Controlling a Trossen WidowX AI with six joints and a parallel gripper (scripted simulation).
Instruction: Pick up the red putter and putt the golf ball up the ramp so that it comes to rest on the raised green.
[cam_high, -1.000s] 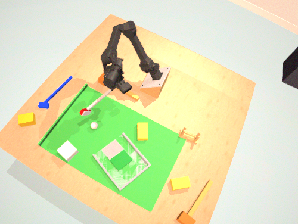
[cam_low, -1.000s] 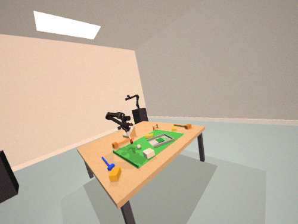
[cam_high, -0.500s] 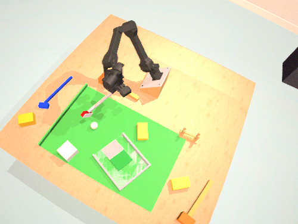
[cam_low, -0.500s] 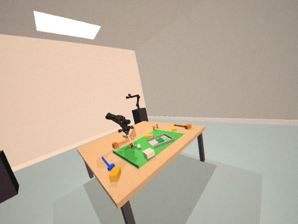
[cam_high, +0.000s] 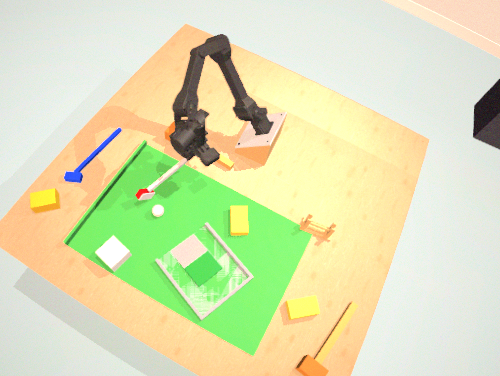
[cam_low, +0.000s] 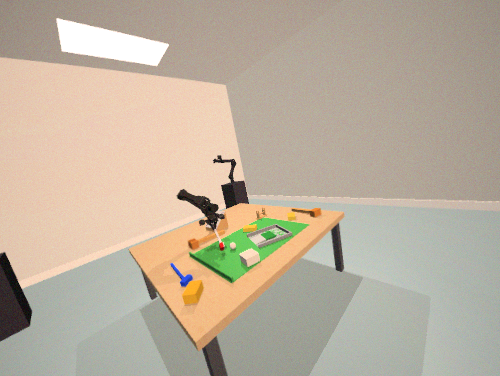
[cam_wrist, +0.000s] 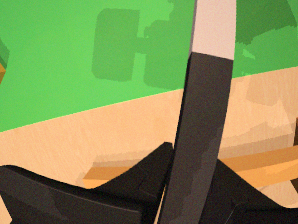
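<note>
The red putter lies 11 cm ahead of my gripper tip, 5 cm to the right of it and 1 cm below it. From my gripper tip the other things lie so: white golf ball (23 cm ahead, 4 cm to the right, 6 cm below); white block (43 cm ahead, 11 cm to the right, 6 cm below); blue putter (12 cm ahead, 38 cm to the right, 7 cm below).
</note>
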